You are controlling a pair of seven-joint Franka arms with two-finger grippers.
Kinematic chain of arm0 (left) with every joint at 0, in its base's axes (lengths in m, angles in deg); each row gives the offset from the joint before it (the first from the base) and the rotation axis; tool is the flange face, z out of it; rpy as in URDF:
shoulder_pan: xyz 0 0 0.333 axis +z
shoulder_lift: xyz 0 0 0 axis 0.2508 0.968 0
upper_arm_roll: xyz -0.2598 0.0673 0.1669 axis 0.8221 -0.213 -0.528
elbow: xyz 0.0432 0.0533 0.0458 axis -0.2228 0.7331 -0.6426
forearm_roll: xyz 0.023 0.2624 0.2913 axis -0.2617 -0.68 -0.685
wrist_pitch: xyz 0 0 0 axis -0.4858 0.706 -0.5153
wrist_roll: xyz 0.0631 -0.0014 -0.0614 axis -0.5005 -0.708 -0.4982
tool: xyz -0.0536 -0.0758 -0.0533 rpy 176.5 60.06 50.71
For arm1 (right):
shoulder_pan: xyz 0 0 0.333 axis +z
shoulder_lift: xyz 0 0 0 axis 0.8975 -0.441 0
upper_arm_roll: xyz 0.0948 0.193 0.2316 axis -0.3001 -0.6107 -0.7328
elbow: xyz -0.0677 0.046 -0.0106 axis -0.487 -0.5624 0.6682
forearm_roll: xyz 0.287 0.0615 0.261 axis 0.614 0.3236 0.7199
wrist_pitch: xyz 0 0 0 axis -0.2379 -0.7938 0.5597
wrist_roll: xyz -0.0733 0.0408 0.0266 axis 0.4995 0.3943 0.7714
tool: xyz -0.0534 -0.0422 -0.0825 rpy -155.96 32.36 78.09
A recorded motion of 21 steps. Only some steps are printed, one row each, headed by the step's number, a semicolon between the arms.
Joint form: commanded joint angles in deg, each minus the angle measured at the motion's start. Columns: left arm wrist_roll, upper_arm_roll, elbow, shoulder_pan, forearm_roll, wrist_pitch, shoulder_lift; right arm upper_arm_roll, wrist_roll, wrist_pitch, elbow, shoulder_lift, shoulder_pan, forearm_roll.
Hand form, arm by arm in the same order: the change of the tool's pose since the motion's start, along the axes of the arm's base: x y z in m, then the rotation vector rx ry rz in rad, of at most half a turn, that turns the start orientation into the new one. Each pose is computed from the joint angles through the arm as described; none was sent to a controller.
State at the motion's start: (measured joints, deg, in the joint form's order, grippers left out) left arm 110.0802 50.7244 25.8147 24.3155 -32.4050 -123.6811 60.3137; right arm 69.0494 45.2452 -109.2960 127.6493 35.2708 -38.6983 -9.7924
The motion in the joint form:
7: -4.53 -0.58 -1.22 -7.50 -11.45 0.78 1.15; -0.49 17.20 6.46 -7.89 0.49 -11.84 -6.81
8: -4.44 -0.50 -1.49 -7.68 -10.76 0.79 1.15; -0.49 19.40 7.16 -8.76 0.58 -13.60 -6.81
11: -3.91 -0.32 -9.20 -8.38 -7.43 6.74 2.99; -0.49 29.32 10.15 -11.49 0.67 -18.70 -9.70
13: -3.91 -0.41 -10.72 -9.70 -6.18 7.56 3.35; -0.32 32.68 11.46 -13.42 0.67 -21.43 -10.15
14: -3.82 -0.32 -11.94 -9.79 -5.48 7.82 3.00; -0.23 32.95 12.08 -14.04 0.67 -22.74 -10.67
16: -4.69 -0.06 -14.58 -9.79 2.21 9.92 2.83; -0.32 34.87 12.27 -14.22 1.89 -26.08 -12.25
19: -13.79 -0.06 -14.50 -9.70 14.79 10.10 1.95; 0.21 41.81 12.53 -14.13 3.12 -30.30 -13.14
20: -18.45 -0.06 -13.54 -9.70 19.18 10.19 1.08; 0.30 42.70 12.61 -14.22 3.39 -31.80 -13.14
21: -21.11 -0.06 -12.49 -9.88 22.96 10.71 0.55; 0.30 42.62 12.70 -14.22 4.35 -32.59 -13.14
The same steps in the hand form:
7: 0.0204 -0.0598 0.0107 0.1896 -0.0402 -0.1006; 0.0679 -0.1066 0.0592 -0.0176 -0.1012 0.1424
8: 0.0209 -0.0630 0.0122 0.1782 -0.0445 -0.1029; 0.0750 -0.1232 0.0663 -0.0100 -0.1073 0.1499
11: 0.0248 -0.0648 0.0504 0.1371 -0.0804 -0.0232; 0.0925 -0.1779 0.0853 -0.0289 -0.1233 0.2442
13: 0.0269 -0.0776 0.0572 0.1160 -0.0932 -0.0295; 0.1007 -0.2074 0.0992 -0.0271 -0.1364 0.2525
14: 0.0246 -0.0796 0.0700 0.1041 -0.1166 -0.0272; 0.1037 -0.2224 0.1034 -0.0370 -0.1371 0.2344
16: 0.0194 -0.0872 0.0820 -0.0301 -0.1505 0.0177; 0.1051 -0.2580 0.1168 -0.0642 -0.1598 0.2146
19: 0.0139 -0.1022 0.0763 -0.2628 -0.2580 0.1533; 0.1046 -0.3067 0.1279 -0.0698 -0.1740 0.2535
20: 0.0090 -0.1085 0.0730 -0.3442 -0.2985 0.2265; 0.1042 -0.3224 0.1311 -0.0708 -0.1779 0.2410
21: 0.0053 -0.1155 0.0657 -0.4093 -0.3009 0.2769; 0.0999 -0.3298 0.1405 -0.0762 -0.1921 0.2255

